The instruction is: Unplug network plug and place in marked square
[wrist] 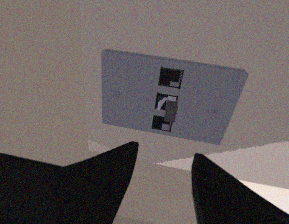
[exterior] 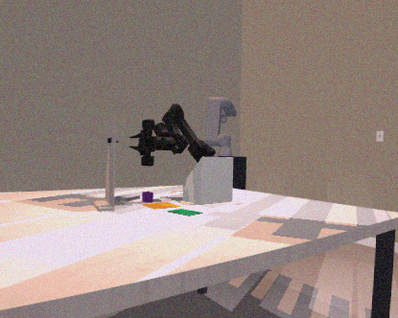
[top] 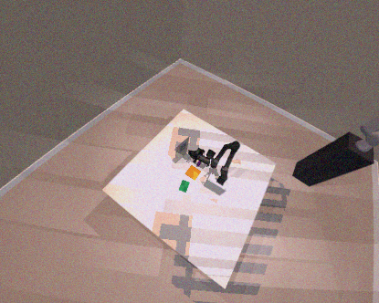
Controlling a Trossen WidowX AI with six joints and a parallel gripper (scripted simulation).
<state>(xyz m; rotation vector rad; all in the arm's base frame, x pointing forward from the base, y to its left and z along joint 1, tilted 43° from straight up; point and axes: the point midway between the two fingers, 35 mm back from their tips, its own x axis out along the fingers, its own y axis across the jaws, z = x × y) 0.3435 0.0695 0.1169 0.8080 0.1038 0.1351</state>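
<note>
My gripper tip is now 6 cm short of the network plug and 1 cm to the left of it. The rest, counted from my gripper tip: grey patch: 6 cm behind, 17 cm to the right, 24 cm below; then orange square: 12 cm behind, 4 cm to the left, 25 cm below; then green patch: 13 cm behind, 21 cm to the left, 25 cm below.
</note>
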